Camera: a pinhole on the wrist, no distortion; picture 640 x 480 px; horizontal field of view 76.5 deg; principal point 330.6 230.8 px. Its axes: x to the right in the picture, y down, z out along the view. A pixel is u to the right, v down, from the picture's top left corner.
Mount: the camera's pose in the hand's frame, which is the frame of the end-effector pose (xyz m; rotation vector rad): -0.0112 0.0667 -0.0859 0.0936 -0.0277 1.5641
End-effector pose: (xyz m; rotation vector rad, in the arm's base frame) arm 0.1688 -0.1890 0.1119 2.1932 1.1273 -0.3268
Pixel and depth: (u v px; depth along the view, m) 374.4 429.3 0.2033
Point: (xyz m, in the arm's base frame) 0.1743 -0.3638 0.0992
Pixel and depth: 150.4 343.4 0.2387
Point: 0.0923 -0.3023 0.0086
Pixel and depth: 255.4 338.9 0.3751
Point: 0.1059 -0.4211 -0.0737
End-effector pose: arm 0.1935 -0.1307 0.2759 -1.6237 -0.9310 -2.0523
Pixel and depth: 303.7 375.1 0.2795
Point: 0.3778 -0.0274 0.2125
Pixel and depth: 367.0 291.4 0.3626
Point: 0.4535 0.0048 0.2816
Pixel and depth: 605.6 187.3 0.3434
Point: 0.5520 -0.1336 0.4224
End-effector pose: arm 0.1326 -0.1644 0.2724 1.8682 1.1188 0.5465
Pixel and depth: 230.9 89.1 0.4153
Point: 0.4005 -0.1618 0.0403
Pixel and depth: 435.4 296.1 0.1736
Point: 0.2301 -0.2548 0.3090
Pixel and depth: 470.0 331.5 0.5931
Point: 0.5535 -0.5666 0.1923
